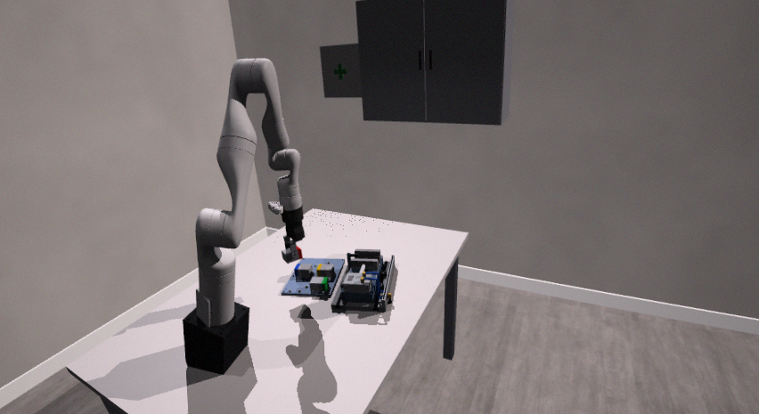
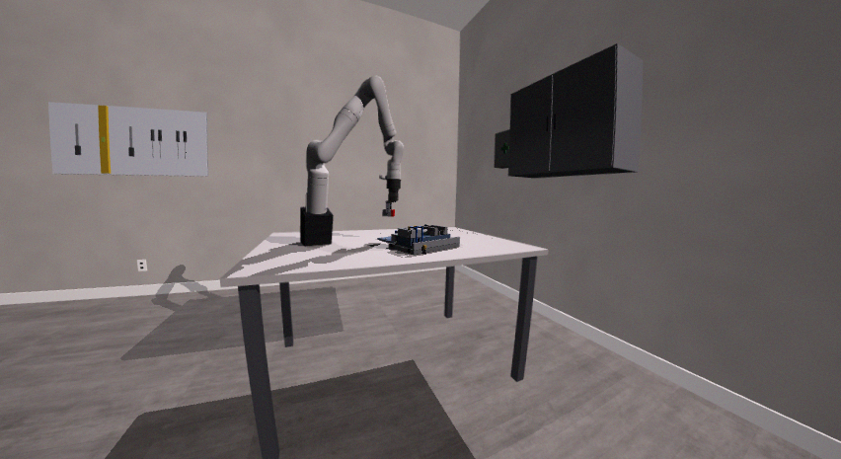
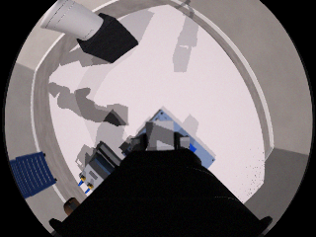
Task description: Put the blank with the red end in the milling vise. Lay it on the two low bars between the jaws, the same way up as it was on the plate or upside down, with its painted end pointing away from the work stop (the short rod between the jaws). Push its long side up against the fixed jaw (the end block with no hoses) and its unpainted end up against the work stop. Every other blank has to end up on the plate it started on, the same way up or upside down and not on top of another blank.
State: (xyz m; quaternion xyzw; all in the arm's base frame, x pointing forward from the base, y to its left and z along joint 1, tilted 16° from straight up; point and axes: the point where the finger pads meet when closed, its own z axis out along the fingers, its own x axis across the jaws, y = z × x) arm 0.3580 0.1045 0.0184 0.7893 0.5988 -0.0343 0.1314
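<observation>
The vise lies 20 cm to the right of my hand, 16 cm ahead of it and 13 cm below it. Round my hand: yellow blank: 14 cm below, 12 cm ahead, 3 cm to the right; green-ended blank: 14 cm below, 8 cm to the right, 4 cm ahead; blue blank: 14 cm below, 8 cm ahead, 5 cm to the left.
</observation>
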